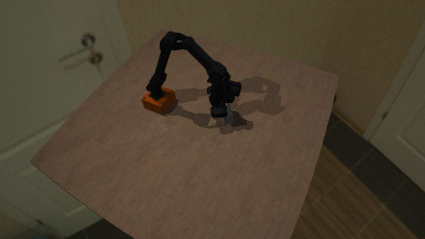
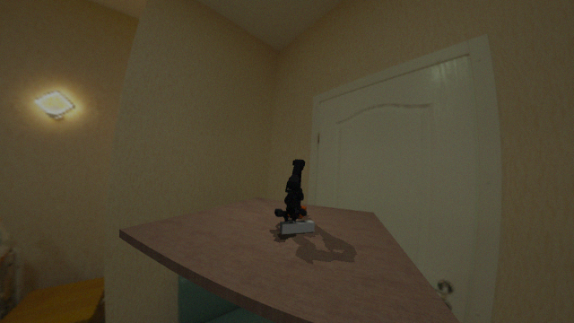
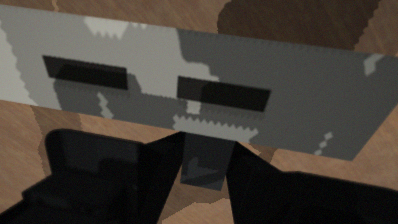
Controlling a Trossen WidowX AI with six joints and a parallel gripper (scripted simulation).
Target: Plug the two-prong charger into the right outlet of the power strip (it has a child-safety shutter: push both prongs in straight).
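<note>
The black two-prong charger lies 1 cm ahead of my gripper tip, 1 cm to the left of it and 1 cm above it.
</note>
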